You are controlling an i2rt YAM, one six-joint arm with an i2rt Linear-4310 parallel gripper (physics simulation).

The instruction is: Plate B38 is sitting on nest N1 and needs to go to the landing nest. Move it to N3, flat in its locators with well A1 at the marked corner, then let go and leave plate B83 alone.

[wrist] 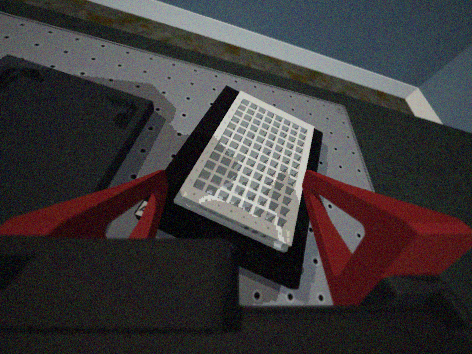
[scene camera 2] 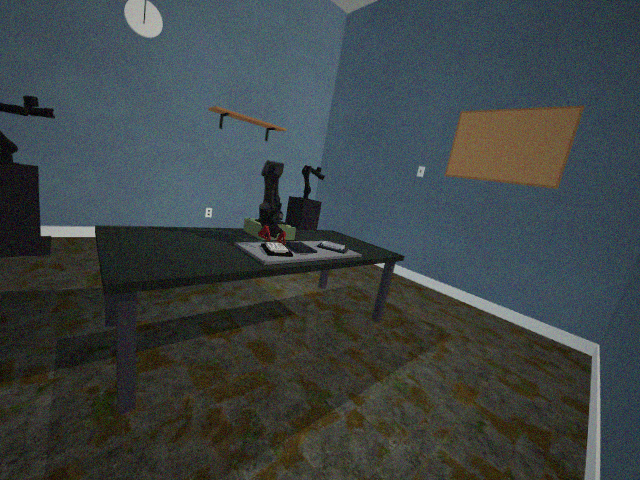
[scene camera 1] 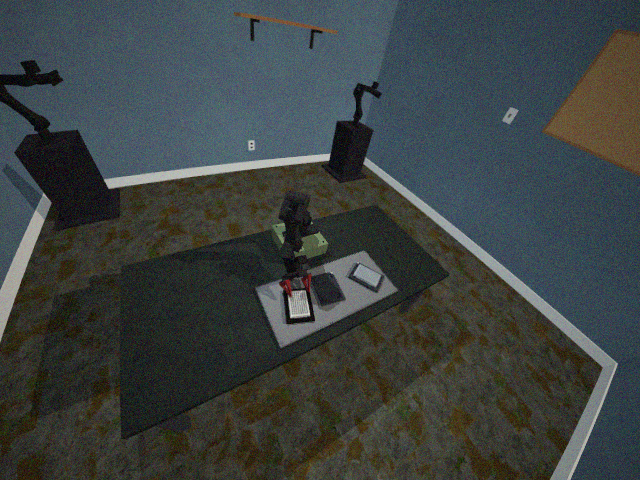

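Observation:
A white gridded well plate (scene camera 1: 298, 303) (scene camera 2: 276, 247) (wrist: 252, 167) lies in a black nest (scene camera 1: 299, 320) (wrist: 270, 272). Its label and the nest marks are not readable. My gripper (scene camera 1: 298, 292) (scene camera 2: 276, 241) (wrist: 235, 177) is open, with red fingers on either side of the plate's near part. In the wrist view the plate is turned relative to the fingers, and the right fingertip appears close to its edge. A dark nest (scene camera 1: 328, 289) (scene camera 2: 301, 248) (wrist: 65, 125) without a plate is beside it. Another pale plate (scene camera 1: 367, 275) (scene camera 2: 333, 245) sits on the far-right nest; its label is unreadable.
The nests stand on a grey perforated board (scene camera 1: 273, 325) (wrist: 200, 75) on the dark table (scene camera 1: 180, 330) (scene camera 2: 170, 258). A green box-like block (scene camera 1: 314, 249) (scene camera 2: 252, 227) is at the arm's base, behind the board. Two other arms stand on dark pedestals (scene camera 1: 350, 147) (scene camera 1: 72, 180) away from the table.

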